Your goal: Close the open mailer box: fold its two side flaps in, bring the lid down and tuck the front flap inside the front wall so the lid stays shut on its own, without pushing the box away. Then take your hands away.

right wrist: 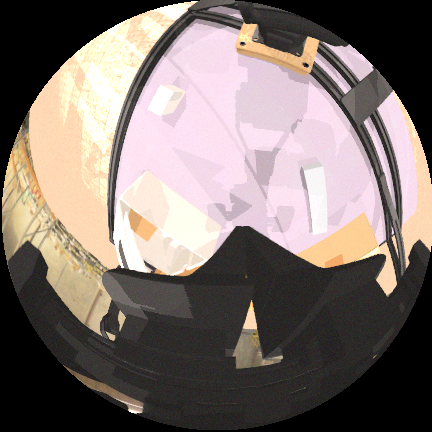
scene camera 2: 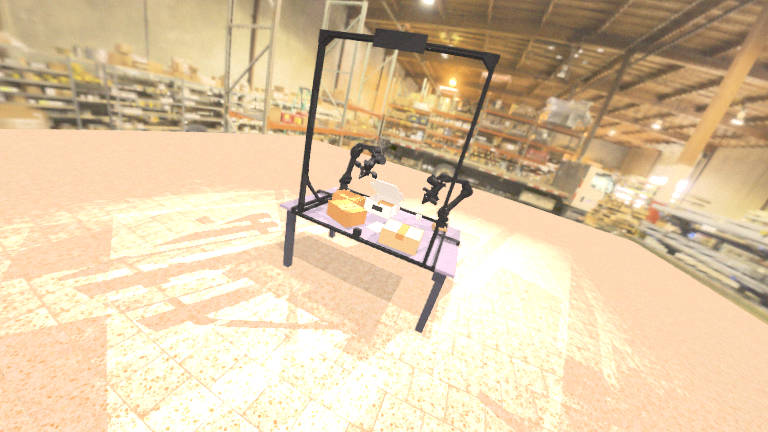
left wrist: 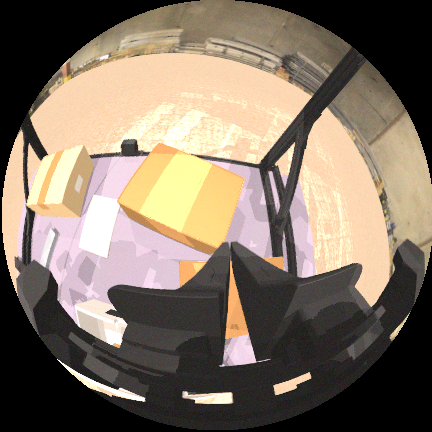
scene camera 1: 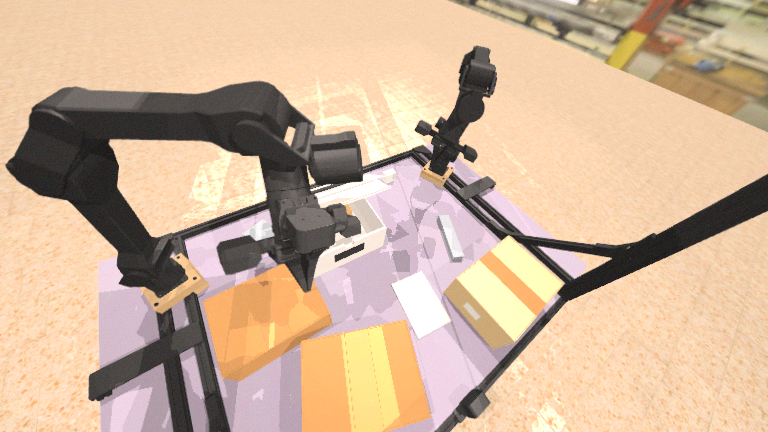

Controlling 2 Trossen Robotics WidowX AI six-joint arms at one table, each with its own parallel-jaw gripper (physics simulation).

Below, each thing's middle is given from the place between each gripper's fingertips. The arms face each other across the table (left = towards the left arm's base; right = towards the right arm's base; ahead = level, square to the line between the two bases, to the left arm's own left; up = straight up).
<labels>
I see my left gripper 440 mm to the left of the tan box (scene camera 1: 501,294), 210 mm above it and 170 mm past it.
Right now my right hand is 37 cm past the tan box, 1 cm to the right of it and 13 cm above it.
</labels>
